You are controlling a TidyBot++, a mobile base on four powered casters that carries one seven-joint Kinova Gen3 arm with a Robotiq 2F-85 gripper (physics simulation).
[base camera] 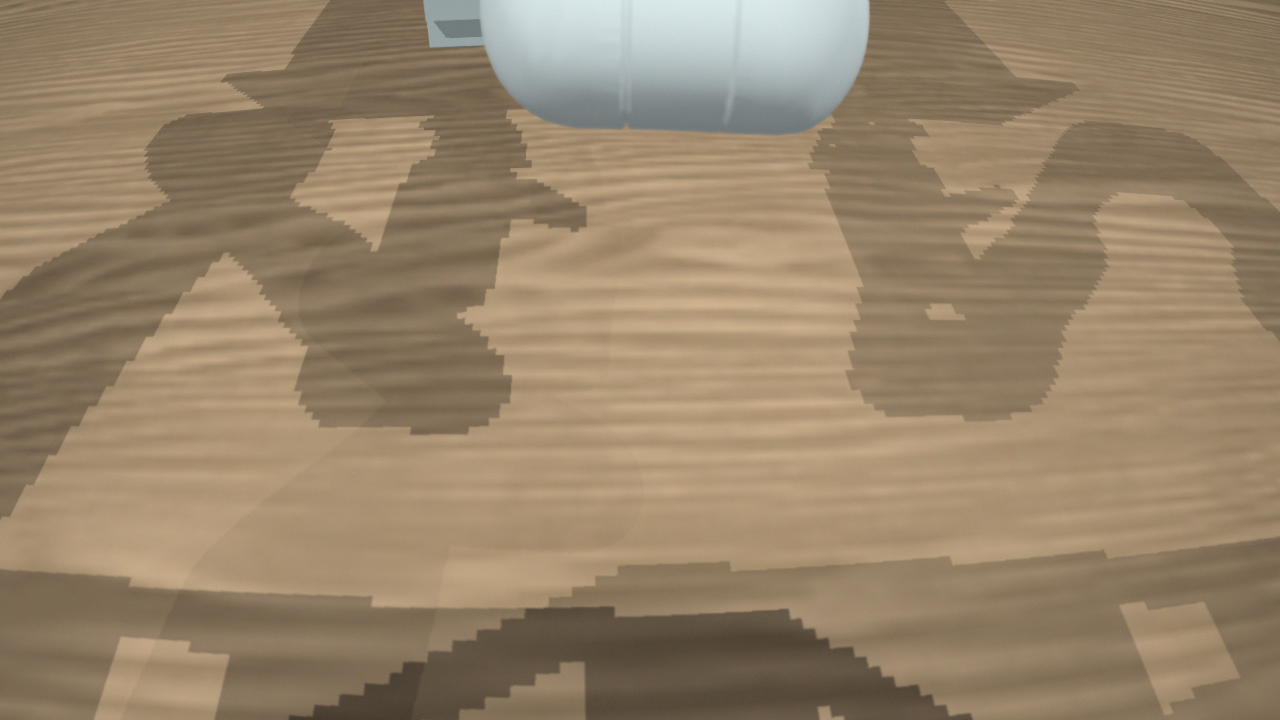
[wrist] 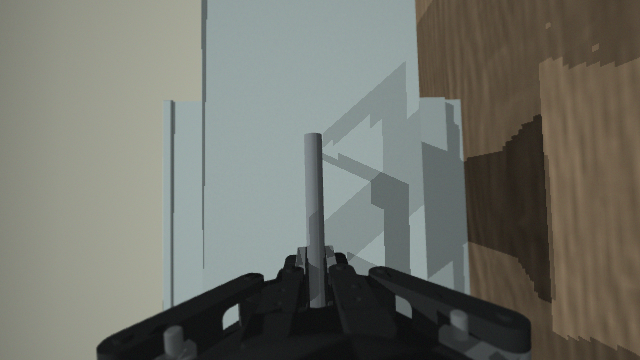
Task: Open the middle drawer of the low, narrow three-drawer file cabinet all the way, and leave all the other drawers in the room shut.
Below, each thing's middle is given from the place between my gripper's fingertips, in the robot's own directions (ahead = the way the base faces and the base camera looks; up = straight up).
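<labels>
Middle drawer (wrist: 311,135): 2 cm to the left of my hand, 24 cm ahead of it.
</labels>
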